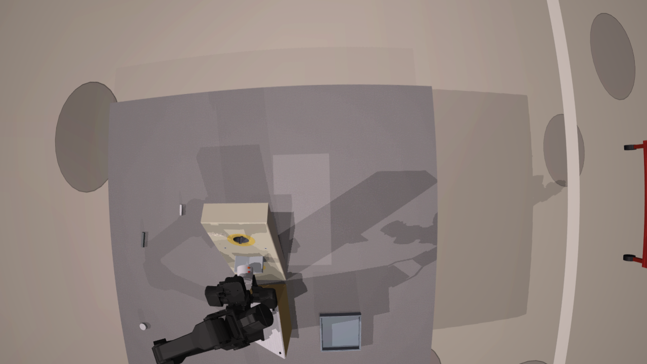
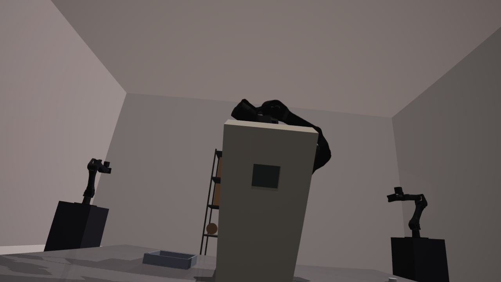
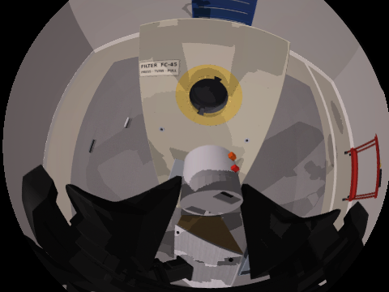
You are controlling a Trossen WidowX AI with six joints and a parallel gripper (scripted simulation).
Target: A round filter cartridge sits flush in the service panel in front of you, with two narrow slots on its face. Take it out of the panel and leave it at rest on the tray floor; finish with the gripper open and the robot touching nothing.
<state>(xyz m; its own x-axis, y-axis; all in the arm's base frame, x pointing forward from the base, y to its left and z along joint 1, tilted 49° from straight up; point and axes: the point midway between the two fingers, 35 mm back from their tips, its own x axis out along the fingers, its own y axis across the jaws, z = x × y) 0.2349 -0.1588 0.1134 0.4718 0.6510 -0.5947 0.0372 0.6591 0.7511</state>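
Now: gripper tip 32 cm past the tray, 26 cm to the left of it and 30 cm above it. The rest, counted from my gripper tip: filter cartridge: right at my gripper tip.
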